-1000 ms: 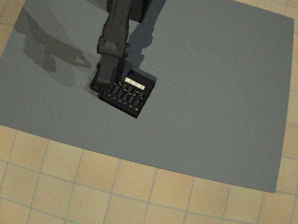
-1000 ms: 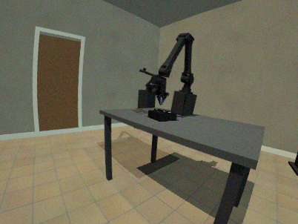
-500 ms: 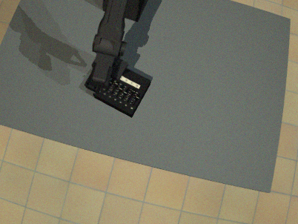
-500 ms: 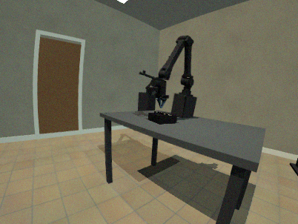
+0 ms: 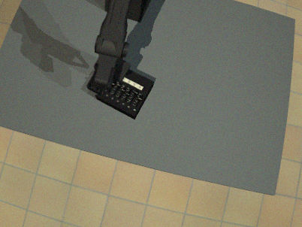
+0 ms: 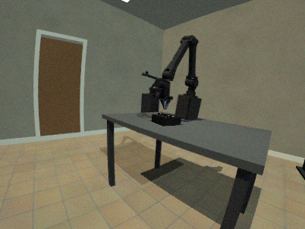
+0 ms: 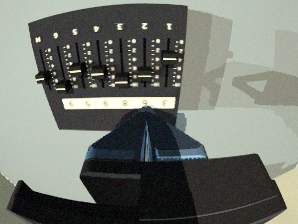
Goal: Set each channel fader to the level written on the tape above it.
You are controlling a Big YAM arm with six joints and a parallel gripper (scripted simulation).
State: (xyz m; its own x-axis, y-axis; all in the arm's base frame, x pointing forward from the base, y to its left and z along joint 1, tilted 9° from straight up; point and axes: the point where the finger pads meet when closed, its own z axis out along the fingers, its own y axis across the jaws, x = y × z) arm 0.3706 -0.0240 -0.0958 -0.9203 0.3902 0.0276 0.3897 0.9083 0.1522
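My hand is 3 cm short of the fader cap 1, 3 cm to the left of it and 4 cm above it. Also, from my hand: master fader cap (7 cm ahead, 9 cm to the left, 4 cm below); fader cap 4 (4 cm ahead, 3 cm to the left, 4 cm below); fader cap 5 (5 cm ahead, 5 cm to the left, 4 cm below).
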